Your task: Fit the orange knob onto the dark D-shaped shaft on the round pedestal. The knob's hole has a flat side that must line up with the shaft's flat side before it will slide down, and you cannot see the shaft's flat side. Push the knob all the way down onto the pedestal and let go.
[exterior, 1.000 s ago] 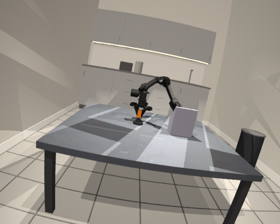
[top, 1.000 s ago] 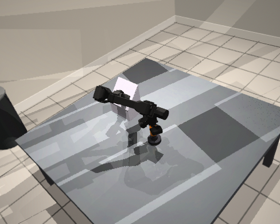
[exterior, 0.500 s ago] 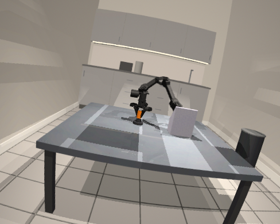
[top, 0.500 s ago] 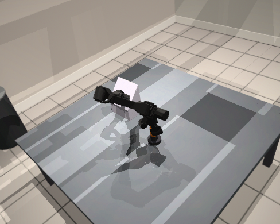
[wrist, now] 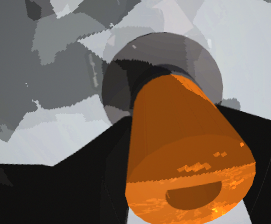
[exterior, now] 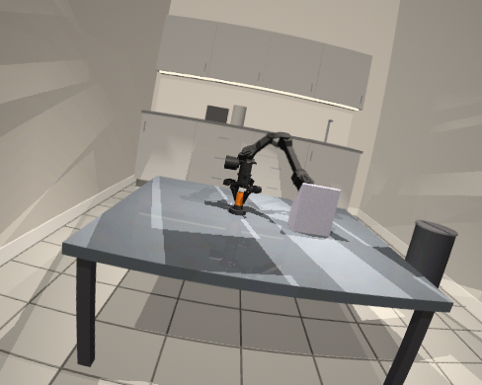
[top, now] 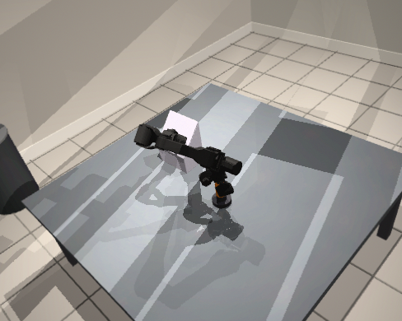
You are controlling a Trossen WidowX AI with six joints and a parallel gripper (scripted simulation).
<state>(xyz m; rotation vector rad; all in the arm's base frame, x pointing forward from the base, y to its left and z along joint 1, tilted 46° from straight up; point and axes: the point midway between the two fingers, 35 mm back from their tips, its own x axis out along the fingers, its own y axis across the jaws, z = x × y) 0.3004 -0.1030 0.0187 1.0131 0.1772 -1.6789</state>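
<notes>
The orange knob lies 20 mm above my gripper tip. From my gripper tip the other things lie so: round dark pedestal: 20 mm below.
</notes>
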